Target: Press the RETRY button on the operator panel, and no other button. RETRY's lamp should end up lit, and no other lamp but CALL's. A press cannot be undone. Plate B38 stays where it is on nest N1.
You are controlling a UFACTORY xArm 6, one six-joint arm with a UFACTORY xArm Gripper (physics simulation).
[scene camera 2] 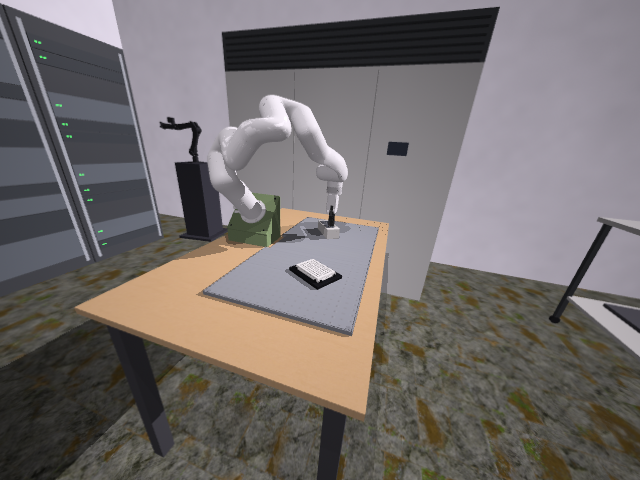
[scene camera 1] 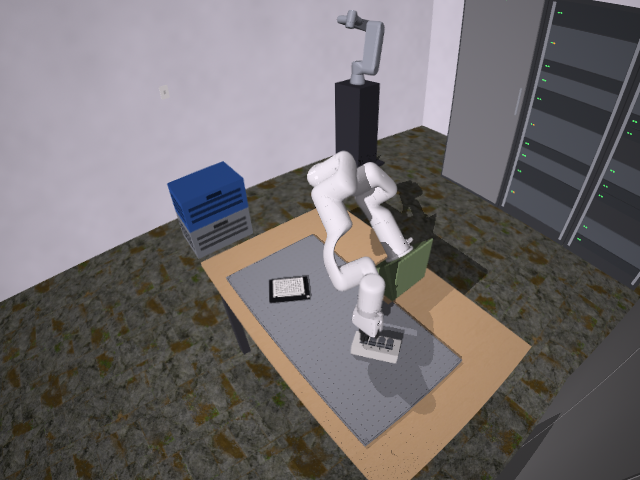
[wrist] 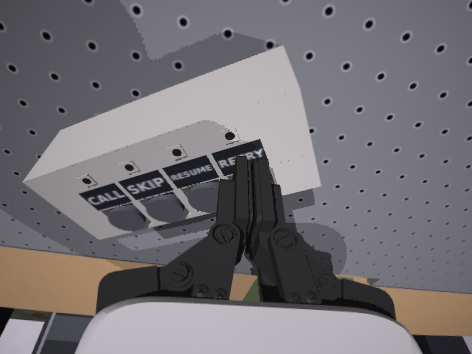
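Observation:
The pale operator panel lies on the grey perforated board. In the wrist view, its CALL, SKIP and RESUME buttons show. The RETRY label is partly covered by the fingers, and its button is hidden behind them. RETRY's lamp and CALL's lamp look dark, as do the other two. My gripper is shut and empty, tips at RETRY's place; contact cannot be told. A white plate sits on a black nest; markings are unreadable.
The grey board lies on the wooden table. A green angled bracket stands by the arm's base. Blue and grey crates stand on the floor beyond the table.

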